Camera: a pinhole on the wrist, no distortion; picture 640 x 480 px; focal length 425.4 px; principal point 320.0 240.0 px. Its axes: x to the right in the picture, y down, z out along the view. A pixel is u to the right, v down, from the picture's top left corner.
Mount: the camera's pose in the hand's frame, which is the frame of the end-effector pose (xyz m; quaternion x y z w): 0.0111 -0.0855 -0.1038 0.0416 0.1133 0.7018 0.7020
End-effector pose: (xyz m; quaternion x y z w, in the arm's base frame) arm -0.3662 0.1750 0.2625 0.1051 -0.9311 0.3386 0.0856
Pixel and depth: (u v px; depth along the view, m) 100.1 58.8 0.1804
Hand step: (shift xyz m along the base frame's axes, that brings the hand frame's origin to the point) -0.0865 -0.1794 0.0793
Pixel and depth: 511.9 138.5 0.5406
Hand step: -0.3285 -0.1164 -0.3491
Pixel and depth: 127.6 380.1 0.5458
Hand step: 0.0677 -0.5171 -0.2125
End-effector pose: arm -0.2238 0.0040 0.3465 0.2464 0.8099 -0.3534 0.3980
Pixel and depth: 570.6 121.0 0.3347
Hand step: 0.0854 -0.0286 -0.2741
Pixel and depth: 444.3 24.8 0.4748
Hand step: 0.0082 -0.1214 -0.4472
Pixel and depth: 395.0 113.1 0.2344
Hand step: -0.0385 -0.0785 -0.1435
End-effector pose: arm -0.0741 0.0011 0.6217 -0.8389 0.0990 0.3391 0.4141
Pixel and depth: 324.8 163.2 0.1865
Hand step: 0.0585 0.1043 -0.0440
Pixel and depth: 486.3 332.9 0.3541
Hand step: -0.1496 0.1298 -0.1667
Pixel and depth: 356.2 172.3 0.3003
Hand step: 0.0206 0.1666 -0.1355
